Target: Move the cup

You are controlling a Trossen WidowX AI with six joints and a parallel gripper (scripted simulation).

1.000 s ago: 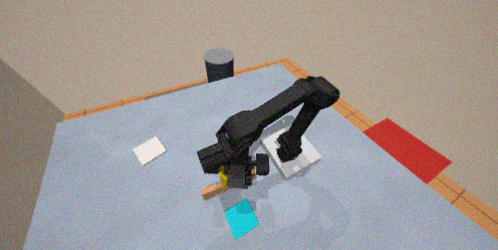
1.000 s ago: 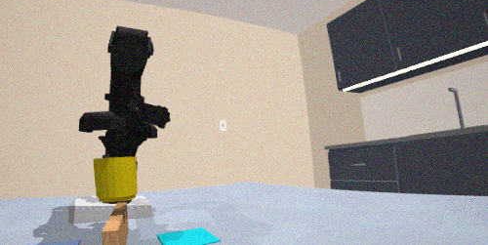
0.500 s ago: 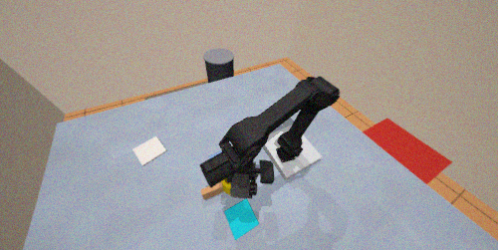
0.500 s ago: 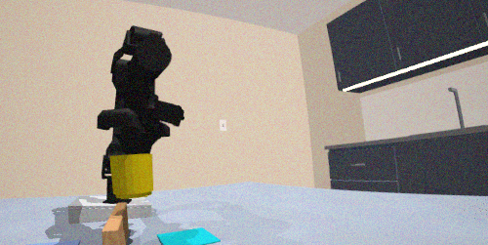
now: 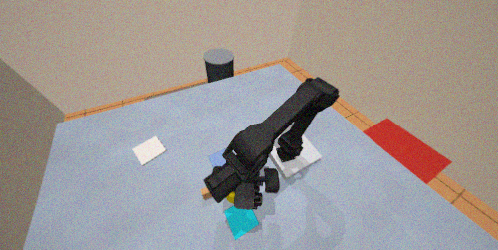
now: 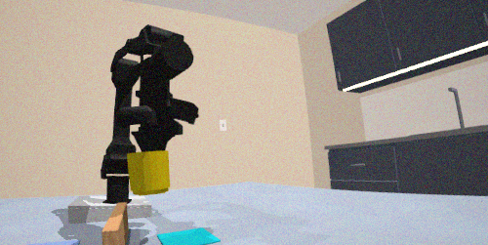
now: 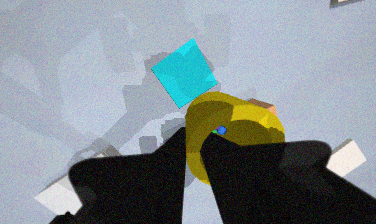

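My gripper tip is now 2 cm short of the cyan pad, 5 cm to the right of it and 13 cm above it. Also, from my gripper tip: pale blue pad: 4 cm ahead, 18 cm to the right, 13 cm below; then wooden bar: 3 cm ahead, 7 cm to the right, 10 cm below; then yellow cup: 2 cm ahead, 1 cm to the right.
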